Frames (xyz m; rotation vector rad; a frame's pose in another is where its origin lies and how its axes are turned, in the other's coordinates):
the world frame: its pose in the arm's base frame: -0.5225 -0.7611 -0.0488 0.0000 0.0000 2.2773
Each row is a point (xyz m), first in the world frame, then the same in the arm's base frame.
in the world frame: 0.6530 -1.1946 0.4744
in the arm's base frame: -0.0378 0.5111 0.4256
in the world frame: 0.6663 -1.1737 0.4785
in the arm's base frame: -0.0623 0.5077 0.4297
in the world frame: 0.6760 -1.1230 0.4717
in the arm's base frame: -0.1072 0.4821 0.4229
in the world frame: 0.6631 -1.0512 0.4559
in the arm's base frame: -0.1534 0.4257 0.4071
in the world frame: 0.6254 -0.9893 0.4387
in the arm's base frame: -0.1760 0.3568 0.3899
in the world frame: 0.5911 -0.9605 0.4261
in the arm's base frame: -0.1756 0.3120 0.3773
